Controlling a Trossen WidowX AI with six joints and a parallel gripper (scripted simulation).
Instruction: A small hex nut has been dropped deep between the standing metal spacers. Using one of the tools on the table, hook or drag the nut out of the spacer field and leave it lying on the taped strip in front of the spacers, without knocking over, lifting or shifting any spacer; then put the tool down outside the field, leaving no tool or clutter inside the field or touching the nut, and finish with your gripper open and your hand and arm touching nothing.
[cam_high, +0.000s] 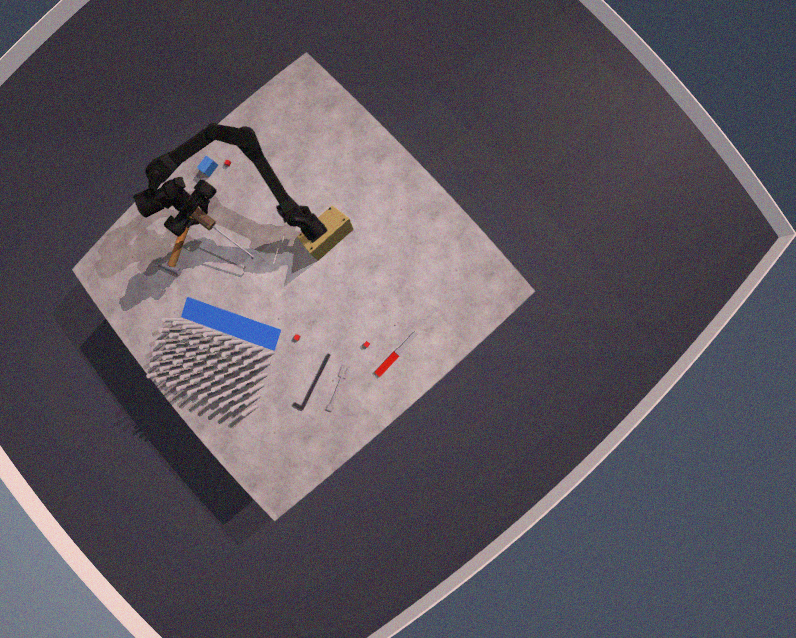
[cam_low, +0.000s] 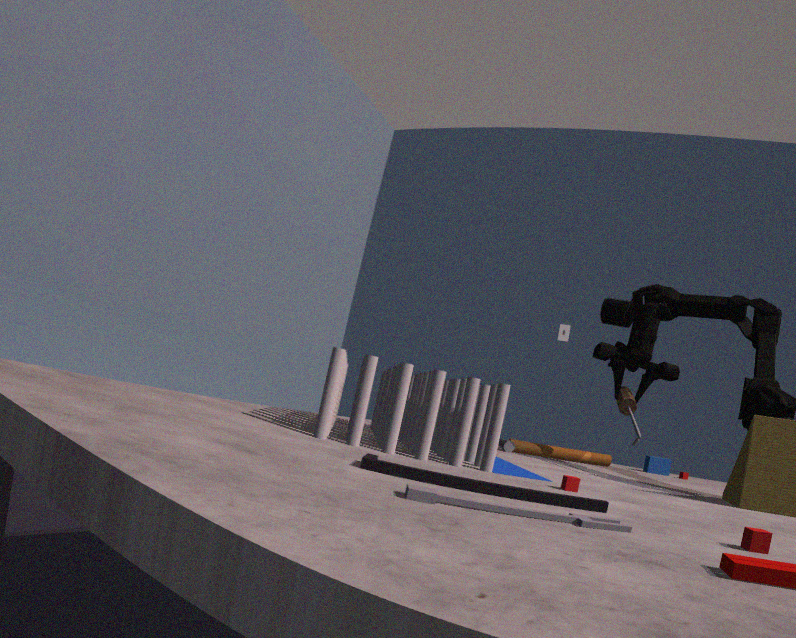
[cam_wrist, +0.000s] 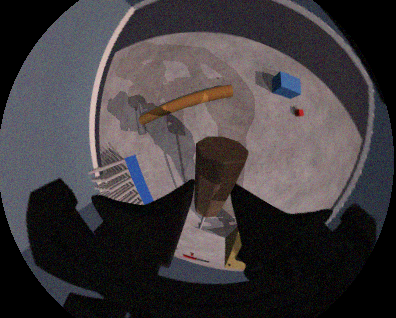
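Now: the blue taped strip 30 cm to the left of my gripper tip, 18 cm ahead of it and 15 cm below it. The rest, counted from my gripper tip: hook tool: 9 cm to the left, 4 cm below, 2 cm behind; grey wrench: 72 cm to the left, 14 cm below, 1 cm ahead; blue cube: 24 cm to the right, 13 cm below, 9 cm behind.
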